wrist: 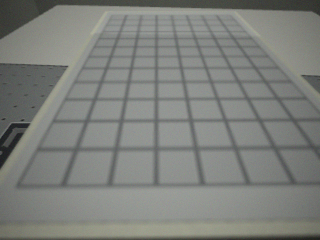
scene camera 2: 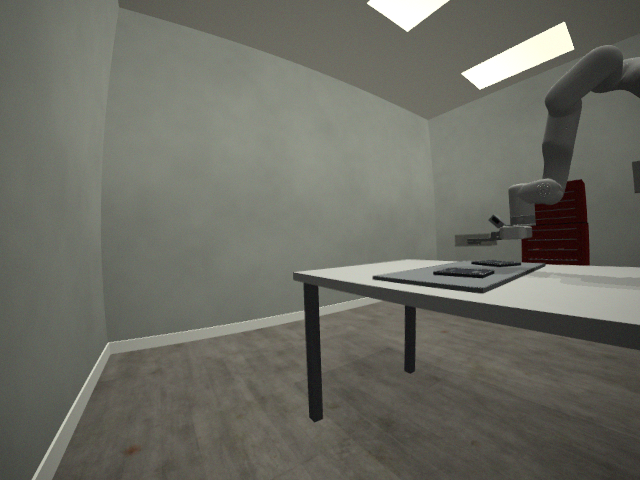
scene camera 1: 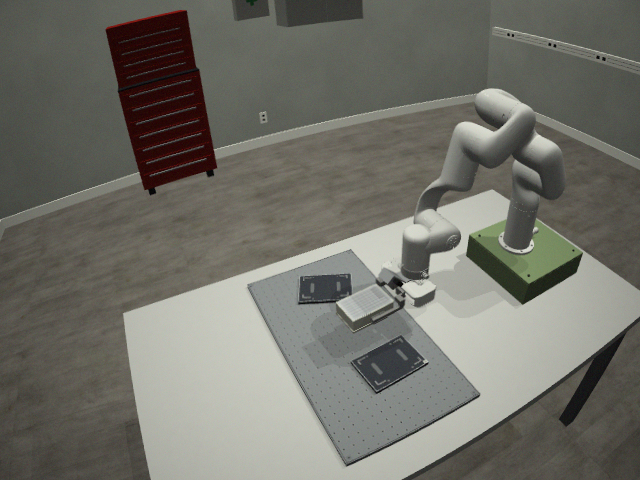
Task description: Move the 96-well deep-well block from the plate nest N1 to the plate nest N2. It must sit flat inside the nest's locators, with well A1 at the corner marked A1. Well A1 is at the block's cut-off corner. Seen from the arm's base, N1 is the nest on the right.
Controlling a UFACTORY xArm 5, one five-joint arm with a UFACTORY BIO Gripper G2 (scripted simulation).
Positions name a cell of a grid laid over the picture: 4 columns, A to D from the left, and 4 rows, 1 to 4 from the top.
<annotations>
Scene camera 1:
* white 96-well deep-well block: C3
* dark plate nest: C3
</annotations>
